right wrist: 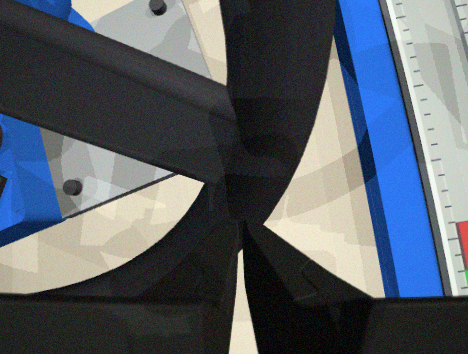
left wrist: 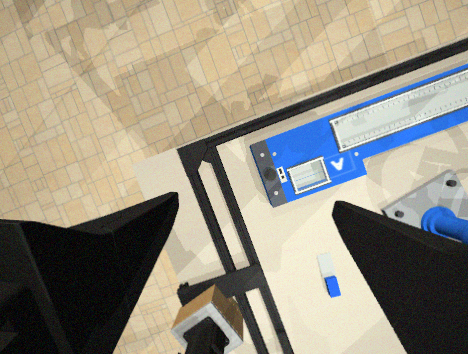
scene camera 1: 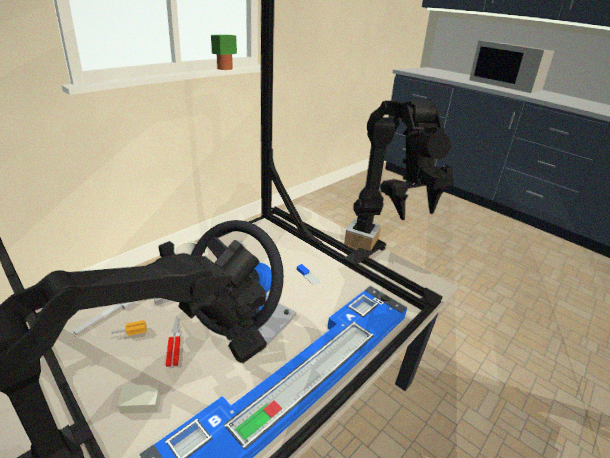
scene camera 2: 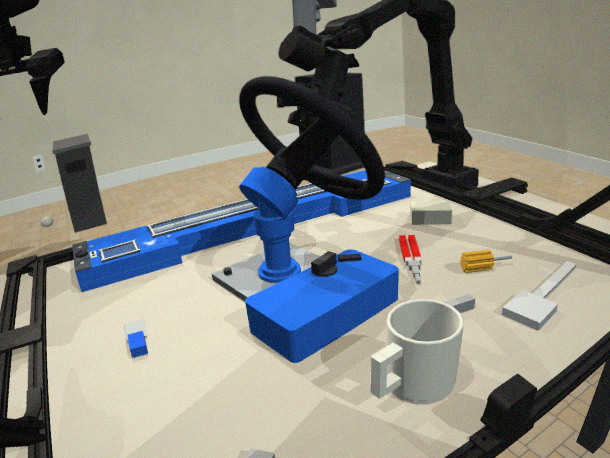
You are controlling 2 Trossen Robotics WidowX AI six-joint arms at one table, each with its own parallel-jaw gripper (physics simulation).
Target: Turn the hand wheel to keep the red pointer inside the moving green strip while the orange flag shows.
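Places are measured from the left arm's base along level axes (x down, y right, z back), in millimetres.
Pixels of known places: left gripper, fingertip midpoint: (left wrist: 255,203) (scene camera 1: 417,216) (scene camera 2: 21,117); right gripper, fingertip midpoint: (right wrist: 239,231) (scene camera 1: 243,328); left arm's base, link origin: (left wrist: 206,337) (scene camera 1: 363,227); right arm's base, link origin: (scene camera 2: 450,169).
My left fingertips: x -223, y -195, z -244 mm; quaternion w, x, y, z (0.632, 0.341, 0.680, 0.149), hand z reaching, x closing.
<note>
Ahead of a thing's pixels: the offset from my left fingertips to its top centre. "spot": to the spot under its first point.
The black hand wheel (scene camera 1: 275,265) (scene camera 2: 248,107) (right wrist: 280,75) stands tilted on its blue post. On the blue gauge (scene camera 1: 280,374) (scene camera 2: 215,235) (left wrist: 295,140) (right wrist: 375,135), the red pointer {spot: dy +135, dx +264, dz -481 mm} (scene camera 1: 272,408) (right wrist: 463,240) sits at the upper-right end of the green strip {spot: dy +150, dx +263, dz -533 mm} (scene camera 1: 252,425) (right wrist: 466,277), touching or partly over it. No orange flag shows in window A {spot: dy +71, dx +263, dz -92 mm} (scene camera 1: 364,305) (left wrist: 308,175) or window B {spot: dy +240, dx +264, dz -620 mm} (scene camera 1: 188,439). My right gripper (right wrist: 239,231) is shut with its tips together against the wheel's rim, nothing between them. My left gripper (scene camera 1: 418,215) (left wrist: 255,203) is open and empty, away from the wheel.
A blue box (scene camera 2: 320,310) with a black knob and a grey mug {spot: dy +655, dx +246, dz -156 mm} (scene camera 2: 432,365) stand behind the wheel. Red-handled pliers {dy +463, dx +294, dz -427 mm} (scene camera 1: 173,351) (scene camera 2: 410,247), a yellow screwdriver {dy +581, dx +272, dz -472 mm} (scene camera 1: 136,328) (scene camera 2: 477,261) and a pale block {dy +402, dx +274, dz -598 mm} (scene camera 1: 139,398) (scene camera 2: 431,215) lie on the table. Black rails edge it.
</note>
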